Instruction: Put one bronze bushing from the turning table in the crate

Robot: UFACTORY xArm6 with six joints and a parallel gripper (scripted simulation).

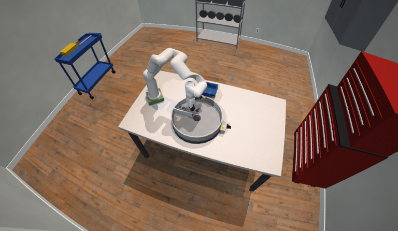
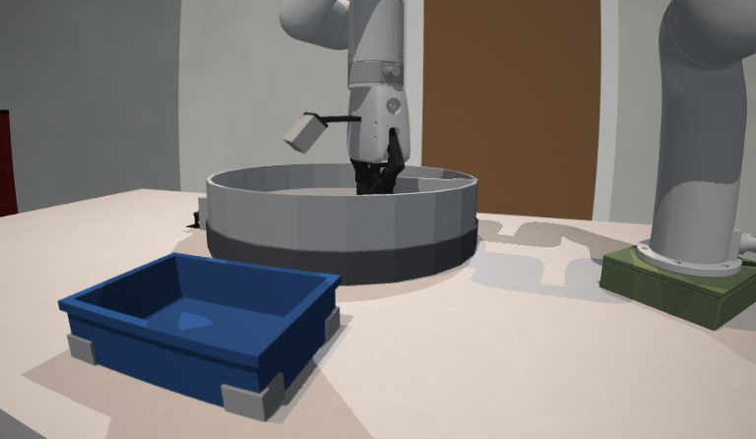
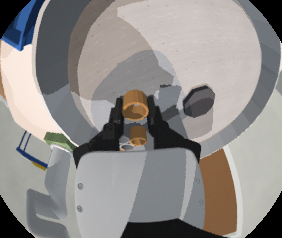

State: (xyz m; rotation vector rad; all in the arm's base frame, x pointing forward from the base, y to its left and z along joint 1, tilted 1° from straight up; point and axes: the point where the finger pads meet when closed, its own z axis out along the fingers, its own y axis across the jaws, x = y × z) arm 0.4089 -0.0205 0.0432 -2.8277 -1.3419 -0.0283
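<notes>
The blue crate lies 30 cm to the left of my hand, 6 cm below it and 2 cm ahead of it. From my hand the other things lie so: turning table disc (8 cm ahead, 7 cm to the right, 3 cm below).
</notes>
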